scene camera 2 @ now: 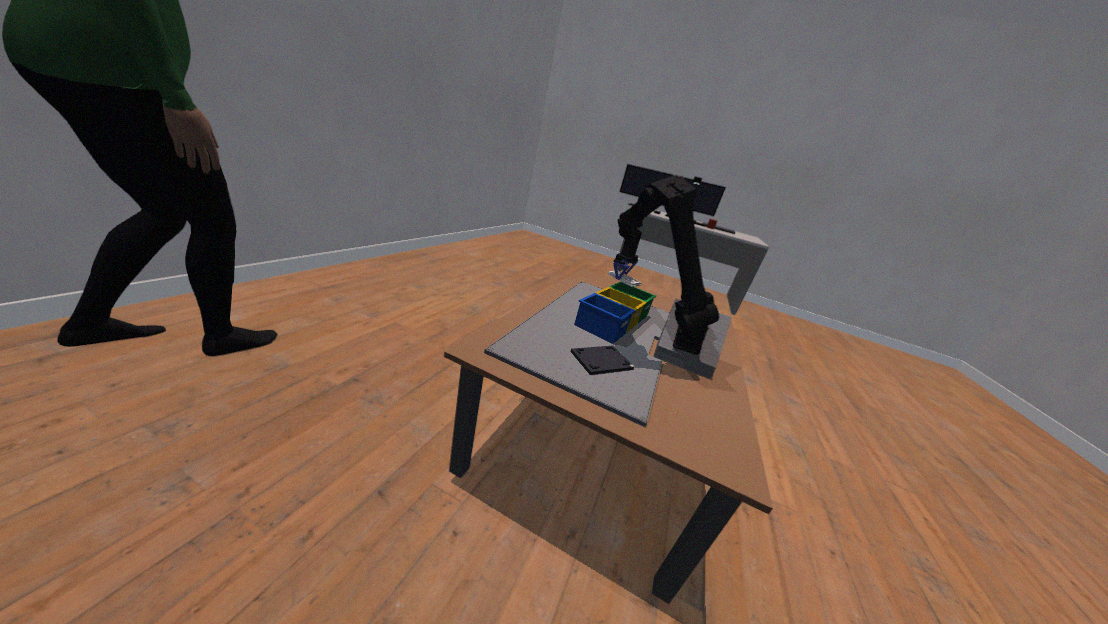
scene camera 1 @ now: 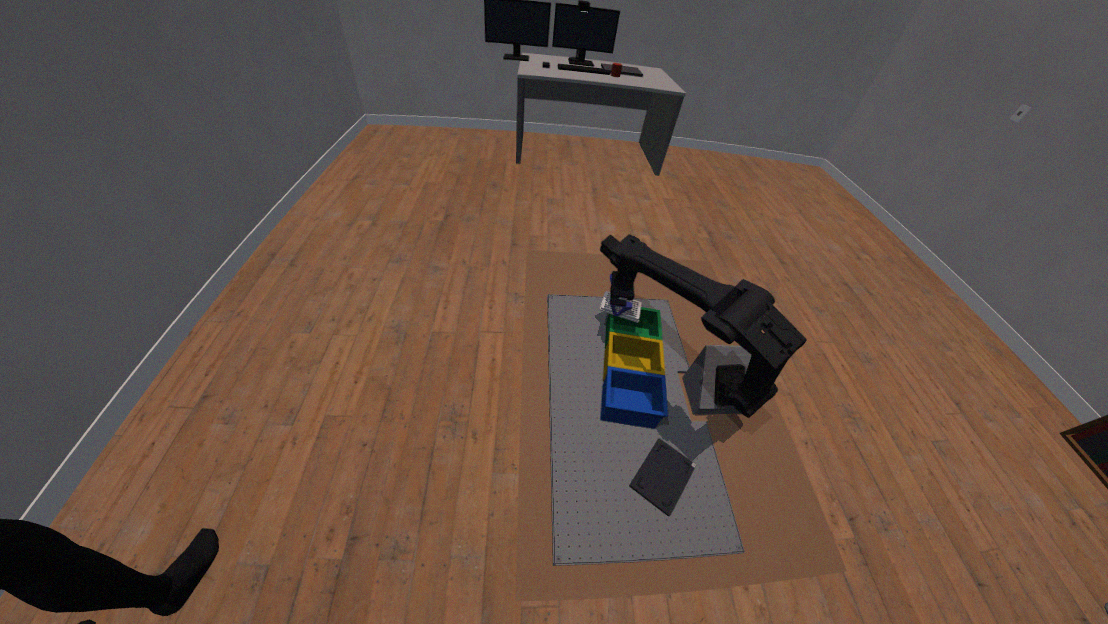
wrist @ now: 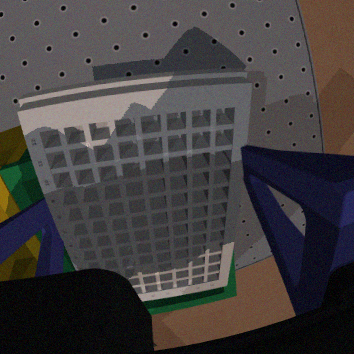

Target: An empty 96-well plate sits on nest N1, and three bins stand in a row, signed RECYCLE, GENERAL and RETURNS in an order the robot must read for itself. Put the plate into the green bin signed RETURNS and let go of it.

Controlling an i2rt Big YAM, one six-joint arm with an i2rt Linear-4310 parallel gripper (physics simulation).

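Frame: origin at the arm's base, x right, y ahead, z up, level; millimetres.
Where they show: gripper, fingertip midpoint: (scene camera 2: 621,277) (scene camera 1: 615,305) (wrist: 142,183); arm's base, origin of the base link: (scene camera 2: 689,335) (scene camera 1: 728,384).
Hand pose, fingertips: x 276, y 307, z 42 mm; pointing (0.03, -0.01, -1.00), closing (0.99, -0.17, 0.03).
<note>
Each offset is from my fingertips to the top centre of the thing. Level surfaces: height alone.
The white 96-well plate @(dy -16, dx -6, dz +15 mm) (scene camera 1: 635,310) (scene camera 2: 631,281) (wrist: 150,185) is held roughly level between the fingers of my gripper (scene camera 1: 621,306) (scene camera 2: 622,275) (wrist: 142,183), which is shut on it. The plate hangs above the green bin (scene camera 1: 649,321) (scene camera 2: 647,295) (wrist: 15,175), over its back left part in scene camera 1, and sticks out past the rim there. It hides most of that bin in the wrist view. The yellow bin @(dy -41, dx -162, dz -32 mm) (scene camera 1: 637,355) stands in the middle of the row and the blue bin (scene camera 1: 635,397) (scene camera 2: 601,319) at the near end. The signs cannot be read. The dark nest @(dy -70, dx -496, dz -114 mm) (scene camera 1: 662,476) (scene camera 2: 602,359) bears no plate.
The bins and nest stand on a grey perforated board @(dz -132 mm) (scene camera 1: 573,480) (scene camera 2: 535,341) on a wooden table @(dz -145 mm) (scene camera 1: 790,542) (scene camera 2: 697,434). My arm's base stands beside the bins. A person (scene camera 1: 77,565) (scene camera 2: 139,139) is at the left. A desk (scene camera 1: 597,91) with monitors is behind.
</note>
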